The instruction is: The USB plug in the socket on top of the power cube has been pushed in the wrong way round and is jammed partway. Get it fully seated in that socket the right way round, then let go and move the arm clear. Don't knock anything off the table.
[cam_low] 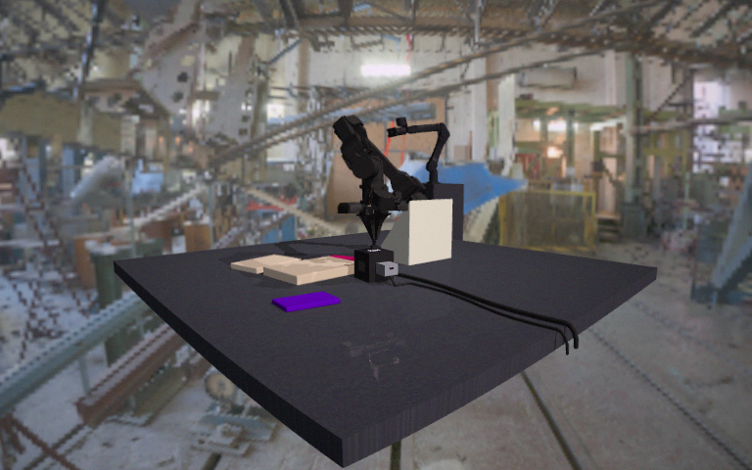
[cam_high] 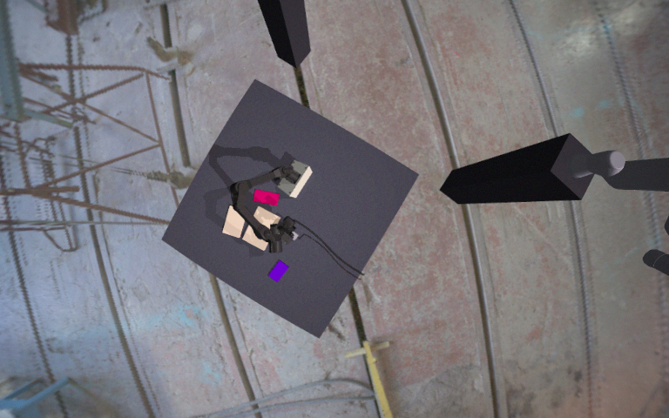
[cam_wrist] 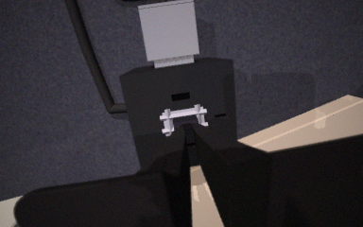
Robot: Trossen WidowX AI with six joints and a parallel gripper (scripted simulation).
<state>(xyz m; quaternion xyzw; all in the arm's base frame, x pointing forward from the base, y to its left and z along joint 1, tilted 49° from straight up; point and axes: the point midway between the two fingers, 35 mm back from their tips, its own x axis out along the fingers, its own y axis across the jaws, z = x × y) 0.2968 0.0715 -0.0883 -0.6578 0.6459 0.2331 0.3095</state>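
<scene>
Right now the black USB plug is 20 mm below my gripper tip. The rest, counted from my gripper tip: USB socket (40 mm below); purple card (270 mm ahead, 100 mm to the left, 100 mm below); magenta card (80 mm behind, 240 mm to the right, 100 mm below).
</scene>
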